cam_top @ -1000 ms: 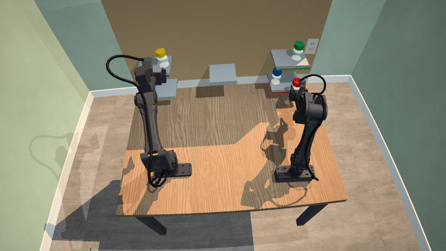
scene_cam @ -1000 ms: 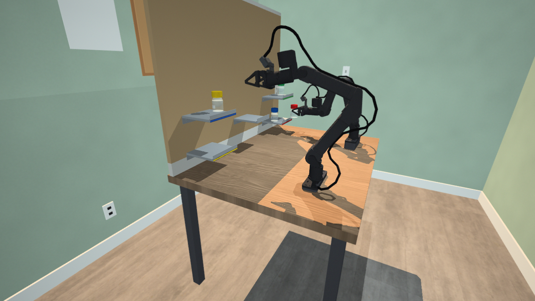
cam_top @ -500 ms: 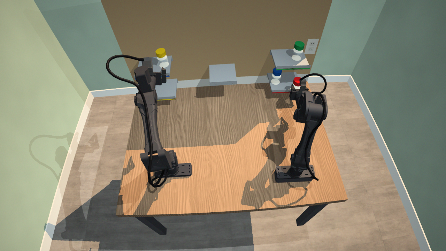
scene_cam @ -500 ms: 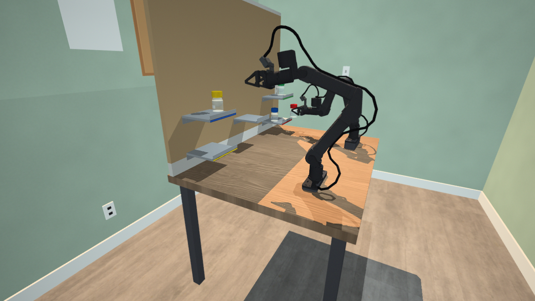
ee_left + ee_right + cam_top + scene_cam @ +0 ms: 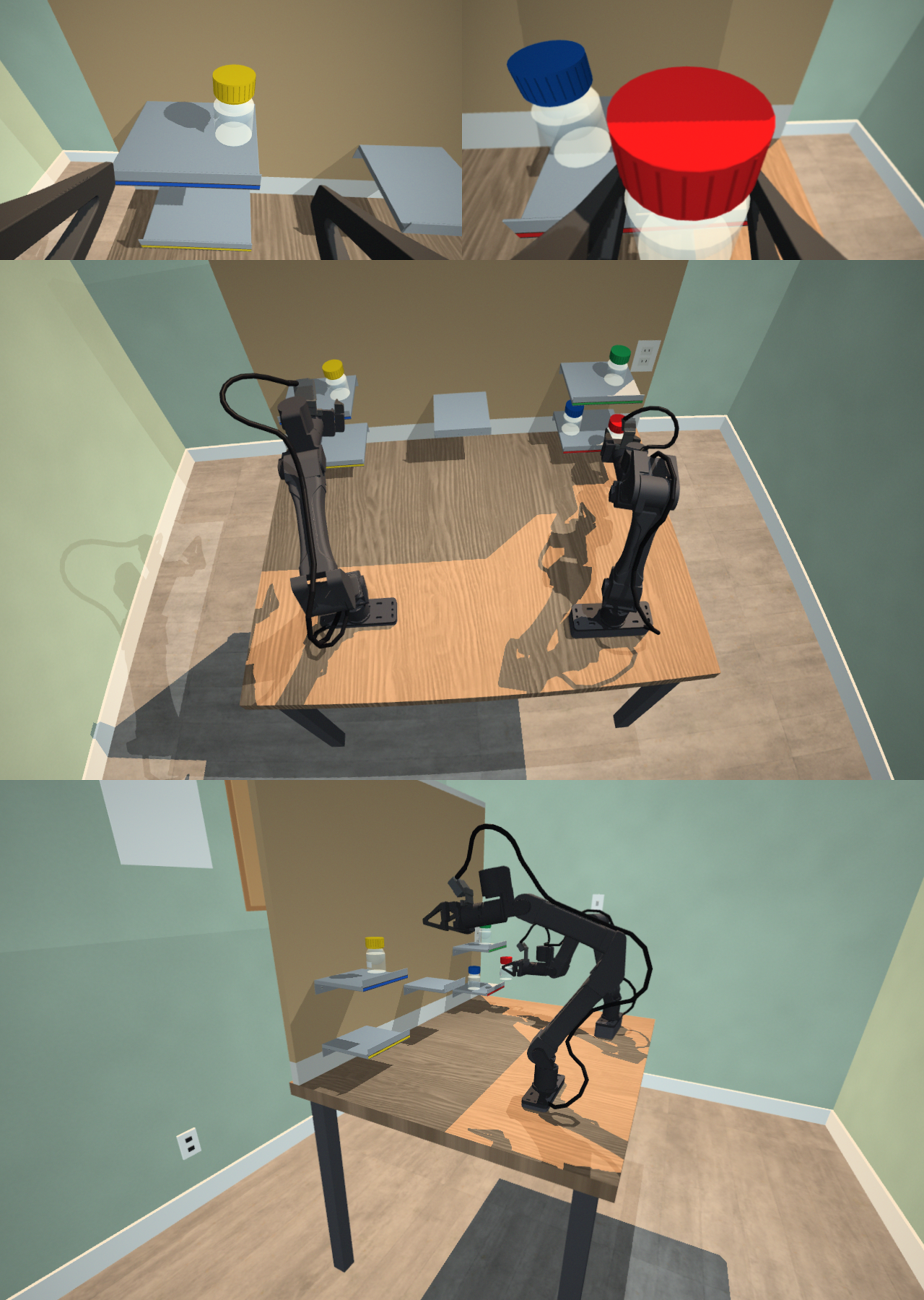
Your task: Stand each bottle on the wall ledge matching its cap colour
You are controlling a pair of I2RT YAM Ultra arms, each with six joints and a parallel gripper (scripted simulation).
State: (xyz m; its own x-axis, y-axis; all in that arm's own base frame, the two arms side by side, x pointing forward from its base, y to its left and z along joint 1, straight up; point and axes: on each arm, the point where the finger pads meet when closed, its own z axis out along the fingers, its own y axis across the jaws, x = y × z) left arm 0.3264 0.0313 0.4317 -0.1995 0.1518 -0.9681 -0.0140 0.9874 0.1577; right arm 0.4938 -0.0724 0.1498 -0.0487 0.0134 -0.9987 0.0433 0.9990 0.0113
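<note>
Right now the blue-capped bottle is 110 mm to the left of my right hand, 100 mm ahead of it and 50 mm below it. Also, from my right hand: wall socket: 220 mm ahead, 110 mm above, 100 mm to the right; then red-capped bottle: 10 mm below; then green-capped bottle: 140 mm above, 110 mm ahead, 10 mm to the left.
Now: the yellow-capped bottle 210 mm ahead of my left hand, 110 mm below it and 20 mm to the left of it. Round my left hand: brown wall panel 350 mm ahead, 300 mm to the right, 10 mm above; blue-capped bottle 650 mm to the right, 300 mm below, 280 mm ahead; green-capped bottle 750 mm to the right, 290 mm ahead, 110 mm below.
</note>
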